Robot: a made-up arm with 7 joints.
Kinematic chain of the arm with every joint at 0, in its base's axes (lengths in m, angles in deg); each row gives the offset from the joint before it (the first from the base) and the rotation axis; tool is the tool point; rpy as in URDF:
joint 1: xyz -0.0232 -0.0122 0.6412 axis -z
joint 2: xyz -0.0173 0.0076 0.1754 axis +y
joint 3: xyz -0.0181 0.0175 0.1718 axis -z
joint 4: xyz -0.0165 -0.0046 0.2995 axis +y
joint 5: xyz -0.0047 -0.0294 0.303 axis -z
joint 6: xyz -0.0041 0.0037 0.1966 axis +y
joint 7: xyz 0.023 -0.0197 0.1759 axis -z
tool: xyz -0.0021 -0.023 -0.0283 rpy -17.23 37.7 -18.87
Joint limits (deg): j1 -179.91..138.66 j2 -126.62..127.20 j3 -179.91..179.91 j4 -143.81..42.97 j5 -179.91..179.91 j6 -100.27..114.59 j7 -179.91..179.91
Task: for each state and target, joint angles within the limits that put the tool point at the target. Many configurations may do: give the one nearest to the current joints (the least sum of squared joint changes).
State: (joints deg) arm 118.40 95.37 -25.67 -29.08 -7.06 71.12 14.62
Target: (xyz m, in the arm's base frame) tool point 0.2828 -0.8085 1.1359
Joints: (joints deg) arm 65.55 88.79 -9.15 -51.02 -16.64 96.05 11.60
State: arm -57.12 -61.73 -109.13 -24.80 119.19 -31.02 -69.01
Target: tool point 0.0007 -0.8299 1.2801
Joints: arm -48.57 -64.60 -109.64 -66.40 115.85 -32.29 -67.38
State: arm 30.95 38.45 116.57 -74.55 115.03 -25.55 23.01
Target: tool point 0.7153 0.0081 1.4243
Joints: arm 42.32 20.87 118.73 -61.89 116.59 -29.75 23.85
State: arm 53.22 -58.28 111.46 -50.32 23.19 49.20 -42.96
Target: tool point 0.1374 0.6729 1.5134
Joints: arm 60.79 -42.70 119.60 -59.02 22.66 48.89 -42.96
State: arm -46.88 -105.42 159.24 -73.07 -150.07 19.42 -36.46
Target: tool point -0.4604 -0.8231 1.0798
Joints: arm -66.78 -110.75 171.04 -59.77 -147.87 16.85 -35.89
